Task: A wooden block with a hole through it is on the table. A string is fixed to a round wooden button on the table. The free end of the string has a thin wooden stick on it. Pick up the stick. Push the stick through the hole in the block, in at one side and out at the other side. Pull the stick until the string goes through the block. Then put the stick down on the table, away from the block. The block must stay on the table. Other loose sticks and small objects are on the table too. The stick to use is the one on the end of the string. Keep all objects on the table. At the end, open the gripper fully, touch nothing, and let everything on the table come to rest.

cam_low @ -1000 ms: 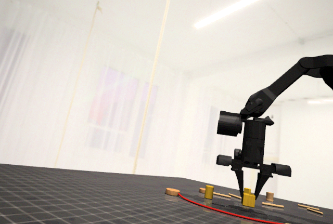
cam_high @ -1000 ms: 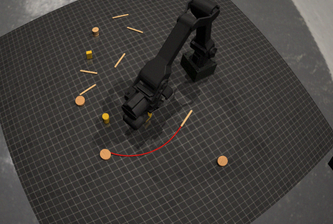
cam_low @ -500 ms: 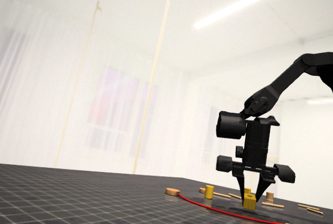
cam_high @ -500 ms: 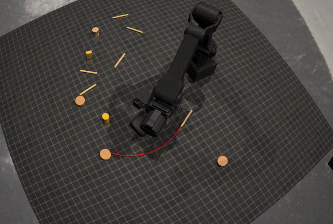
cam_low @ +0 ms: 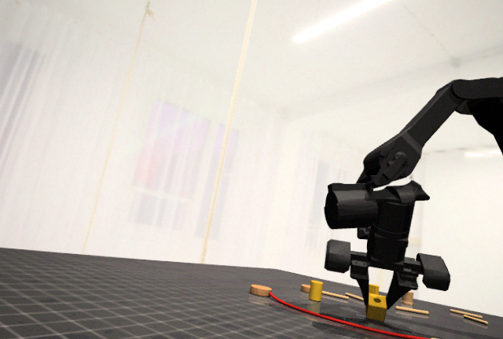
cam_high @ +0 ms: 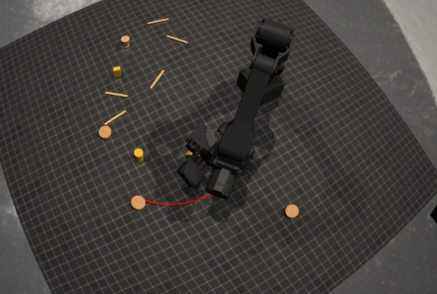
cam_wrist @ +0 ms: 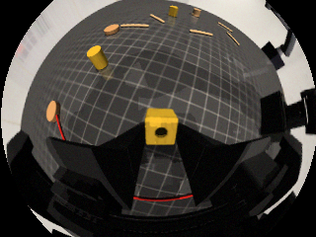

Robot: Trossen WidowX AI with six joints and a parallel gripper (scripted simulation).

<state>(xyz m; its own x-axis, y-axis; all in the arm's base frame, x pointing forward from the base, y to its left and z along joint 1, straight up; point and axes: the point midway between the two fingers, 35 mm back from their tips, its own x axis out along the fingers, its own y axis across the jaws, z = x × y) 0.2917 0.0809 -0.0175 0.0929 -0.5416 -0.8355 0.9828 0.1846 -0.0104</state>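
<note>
Now: gripper tip 10 cm past the thin wooden stick, 8 cm to the right of it and 2 cm above it. The rest, counted from my gripper tip: round wooden button 20 cm ahead, 2 cm to the left, 2 cm below; yellow cylinder 12 cm ahead, 9 cm to the right, 1 cm below.
</note>
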